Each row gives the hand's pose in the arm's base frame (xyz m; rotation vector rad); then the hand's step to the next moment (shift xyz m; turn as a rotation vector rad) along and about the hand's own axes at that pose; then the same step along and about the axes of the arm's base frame.
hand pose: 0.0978 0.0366 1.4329 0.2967 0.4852 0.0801
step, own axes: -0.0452 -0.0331 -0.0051 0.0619 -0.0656 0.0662
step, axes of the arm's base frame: -0.0421 -0.0368 0.0060 0.0861 -0.0709 0.0084
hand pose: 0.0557 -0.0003 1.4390 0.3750 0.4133 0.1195
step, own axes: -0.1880 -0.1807 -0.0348 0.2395 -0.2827 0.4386
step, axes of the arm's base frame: -0.1786 -0.1910 -0.0286 0.4097 -0.3614 0.1765
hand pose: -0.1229 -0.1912 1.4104 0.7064 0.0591 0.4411
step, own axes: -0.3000 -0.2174 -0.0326 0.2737 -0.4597 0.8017
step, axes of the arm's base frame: -0.1976 -0.2496 -0.1922 0.5790 -0.6897 0.3436
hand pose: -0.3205 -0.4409 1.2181 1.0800 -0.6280 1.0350
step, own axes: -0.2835 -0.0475 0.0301 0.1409 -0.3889 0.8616
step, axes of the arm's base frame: -0.0726 -0.1367 -0.2441 0.4632 -0.7862 0.2842
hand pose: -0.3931 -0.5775 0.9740 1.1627 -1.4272 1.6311
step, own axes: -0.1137 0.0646 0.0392 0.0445 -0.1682 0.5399
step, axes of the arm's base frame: -0.0079 -0.0421 -0.1296 0.2386 -0.5031 0.1086
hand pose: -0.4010 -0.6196 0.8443 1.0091 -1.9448 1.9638
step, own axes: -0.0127 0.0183 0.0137 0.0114 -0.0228 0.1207
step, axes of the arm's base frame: 0.0033 -0.0110 -0.0235 0.0436 -0.1146 0.0132
